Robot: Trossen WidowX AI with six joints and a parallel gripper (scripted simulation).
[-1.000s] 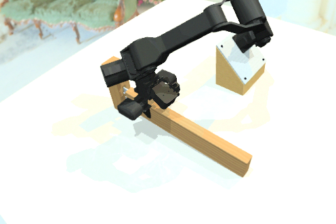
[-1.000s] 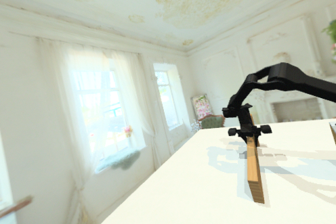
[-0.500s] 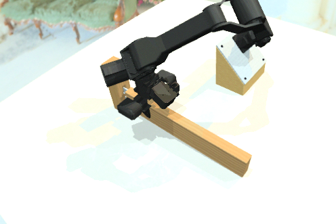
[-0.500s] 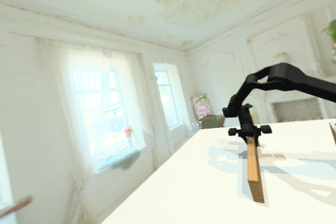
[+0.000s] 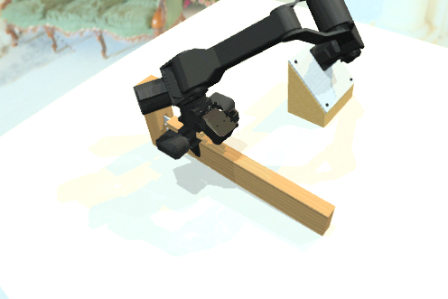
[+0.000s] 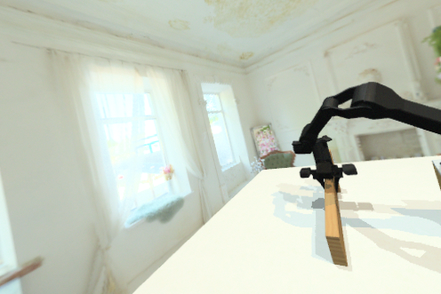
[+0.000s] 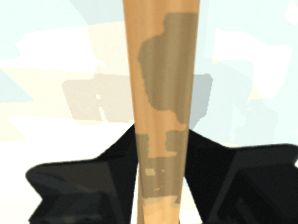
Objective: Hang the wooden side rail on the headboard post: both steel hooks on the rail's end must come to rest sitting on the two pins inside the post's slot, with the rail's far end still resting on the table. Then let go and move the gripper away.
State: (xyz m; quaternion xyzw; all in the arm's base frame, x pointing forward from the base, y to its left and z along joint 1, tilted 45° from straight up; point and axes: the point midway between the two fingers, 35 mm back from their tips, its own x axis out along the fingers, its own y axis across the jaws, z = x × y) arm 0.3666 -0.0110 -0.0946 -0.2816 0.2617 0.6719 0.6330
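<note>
Now: the headboard post 1 cm ahead of my gripper tip, 13 cm to the right of it and 4 cm above it.
</note>
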